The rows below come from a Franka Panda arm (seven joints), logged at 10 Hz.
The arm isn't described. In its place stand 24 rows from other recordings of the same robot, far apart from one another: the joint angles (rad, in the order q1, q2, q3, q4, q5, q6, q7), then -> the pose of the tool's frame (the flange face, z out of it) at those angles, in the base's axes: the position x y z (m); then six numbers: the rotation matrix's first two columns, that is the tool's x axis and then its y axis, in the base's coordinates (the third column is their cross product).
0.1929 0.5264 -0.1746 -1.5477 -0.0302 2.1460 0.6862 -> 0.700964 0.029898 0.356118 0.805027 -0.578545 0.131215 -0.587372 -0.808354 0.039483
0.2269 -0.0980 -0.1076 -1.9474 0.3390 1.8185 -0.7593 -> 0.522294 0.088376 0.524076 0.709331 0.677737 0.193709 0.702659 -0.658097 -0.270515
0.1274 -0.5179 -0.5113 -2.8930 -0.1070 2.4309 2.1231 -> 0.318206 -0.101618 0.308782 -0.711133 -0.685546 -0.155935 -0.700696 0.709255 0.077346
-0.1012 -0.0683 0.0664 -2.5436 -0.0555 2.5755 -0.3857 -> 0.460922 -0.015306 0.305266 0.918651 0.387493 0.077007 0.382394 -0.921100 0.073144
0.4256 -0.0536 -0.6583 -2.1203 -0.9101 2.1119 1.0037 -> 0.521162 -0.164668 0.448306 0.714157 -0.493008 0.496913 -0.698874 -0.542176 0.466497
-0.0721 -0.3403 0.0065 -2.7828 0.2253 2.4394 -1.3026 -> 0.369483 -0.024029 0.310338 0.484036 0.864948 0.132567 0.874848 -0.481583 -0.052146
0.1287 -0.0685 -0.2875 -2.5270 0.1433 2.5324 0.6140 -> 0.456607 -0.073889 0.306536 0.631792 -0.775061 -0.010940 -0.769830 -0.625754 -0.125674
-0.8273 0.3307 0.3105 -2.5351 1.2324 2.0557 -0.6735 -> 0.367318 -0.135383 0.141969 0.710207 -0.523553 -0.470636 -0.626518 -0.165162 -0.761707
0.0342 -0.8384 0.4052 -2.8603 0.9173 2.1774 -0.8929 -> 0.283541 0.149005 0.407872 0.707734 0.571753 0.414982 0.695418 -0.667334 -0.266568
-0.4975 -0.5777 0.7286 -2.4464 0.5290 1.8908 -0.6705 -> 0.384629 0.139413 0.442054 0.820527 0.571461 0.012964 0.567629 -0.811934 -0.136240
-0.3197 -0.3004 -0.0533 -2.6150 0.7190 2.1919 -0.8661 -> 0.385013 -0.124585 0.349733 0.973551 -0.033462 0.226008 0.086548 -0.861481 -0.500361
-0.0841 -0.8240 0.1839 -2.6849 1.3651 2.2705 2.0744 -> 0.344029 0.065306 0.525483 -0.624067 -0.005280 -0.781353 -0.564674 0.694223 0.446315
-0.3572 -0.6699 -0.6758 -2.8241 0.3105 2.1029 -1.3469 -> 0.202797 -0.249433 0.347436 0.844259 0.132533 0.519290 0.354297 -0.865030 -0.355242
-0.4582 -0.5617 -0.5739 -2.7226 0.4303 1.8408 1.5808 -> 0.206984 -0.248996 0.360552 -0.787723 -0.227041 -0.572665 -0.522165 0.739321 0.425145
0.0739 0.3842 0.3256 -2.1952 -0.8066 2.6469 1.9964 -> 0.508260 0.236605 0.222323 0.559208 -0.781438 0.276842 -0.780911 -0.608624 -0.140549
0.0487 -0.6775 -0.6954 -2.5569 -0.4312 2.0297 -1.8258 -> 0.292036 -0.254106 0.438946 0.096956 0.995289 0.000514 0.993057 -0.096773 0.066882
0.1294 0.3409 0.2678 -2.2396 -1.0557 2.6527 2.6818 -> 0.490793 0.233809 0.222893 0.134563 -0.953344 0.270235 -0.912426 -0.225578 -0.341459
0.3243 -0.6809 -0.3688 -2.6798 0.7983 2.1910 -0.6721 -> 0.364335 0.009125 0.458154 0.909236 0.044952 0.413846 0.338057 -0.659854 -0.671051
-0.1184 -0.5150 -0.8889 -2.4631 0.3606 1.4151 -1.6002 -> 0.215039 -0.268545 0.407423 0.692946 0.307162 0.652286 0.711845 -0.435102 -0.551328
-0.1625 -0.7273 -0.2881 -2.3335 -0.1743 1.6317 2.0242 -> 0.286433 -0.183917 0.574834 -0.733807 -0.679148 -0.016878 -0.679268 0.733888 0.001927
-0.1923 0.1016 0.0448 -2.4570 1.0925 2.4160 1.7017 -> 0.464266 -0.064055 0.247036 -0.865141 -0.242951 -0.438755 -0.439009 0.789835 0.428289
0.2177 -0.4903 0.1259 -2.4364 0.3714 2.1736 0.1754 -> 0.392483 0.159231 0.502142 0.988460 -0.040069 0.146085 0.007568 -0.950115 -0.311809
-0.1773 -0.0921 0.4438 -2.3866 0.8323 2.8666 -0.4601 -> 0.508035 0.098030 0.403846 0.844531 -0.100688 0.525956 0.088673 -0.942312 -0.322777
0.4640 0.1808 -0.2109 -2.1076 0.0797 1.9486 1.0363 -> 0.510624 0.138533 0.310495 0.644764 -0.741121 -0.187133 -0.691041 -0.669802 0.271714
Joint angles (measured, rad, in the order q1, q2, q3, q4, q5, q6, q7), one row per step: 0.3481 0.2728 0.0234 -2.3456 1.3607 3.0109 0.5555; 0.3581 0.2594 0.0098 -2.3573 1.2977 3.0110 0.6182; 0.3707 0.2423 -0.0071 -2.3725 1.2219 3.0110 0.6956; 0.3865 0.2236 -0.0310 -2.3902 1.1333 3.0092 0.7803; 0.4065 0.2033 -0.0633 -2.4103 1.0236 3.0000 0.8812; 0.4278 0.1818 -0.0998 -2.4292 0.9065 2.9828 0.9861; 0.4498 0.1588 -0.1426 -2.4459 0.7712 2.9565 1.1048; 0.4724 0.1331 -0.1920 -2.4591 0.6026 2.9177 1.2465; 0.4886 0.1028 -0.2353 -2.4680 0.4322 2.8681 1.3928; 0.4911 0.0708 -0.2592 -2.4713 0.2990 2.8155 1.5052; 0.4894 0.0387 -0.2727 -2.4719 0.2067 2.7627 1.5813; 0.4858 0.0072 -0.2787 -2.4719 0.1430 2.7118 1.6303
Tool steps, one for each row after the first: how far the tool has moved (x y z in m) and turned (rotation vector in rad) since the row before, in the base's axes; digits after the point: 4 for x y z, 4 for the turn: 0.0008 -0.0006 0.0052 -0.0078 0.0037 -0.0033; 0.0004 -0.0005 0.0063 -0.0087 0.0049 -0.0061; 0.0002 -0.0016 0.0065 -0.0126 0.0058 -0.0049; 0.0000 -0.0017 0.0062 -0.0144 0.0119 -0.0027; -0.0002 -0.0015 0.0062 -0.0137 0.0162 -0.0010; 0.0001 -0.0021 0.0067 -0.0164 0.0220 -0.0024; 0.0004 -0.0021 0.0078 -0.0260 0.0292 -0.0011; -0.0006 -0.0020 0.0090 -0.0293 0.0329 -0.0080; -0.0013 -0.0020 0.0098 -0.0260 0.0275 -0.0080; -0.0021 -0.0021 0.0100 -0.0200 0.0234 -0.0061; -0.0028 -0.0016 0.0097 -0.0155 0.0204 -0.0012
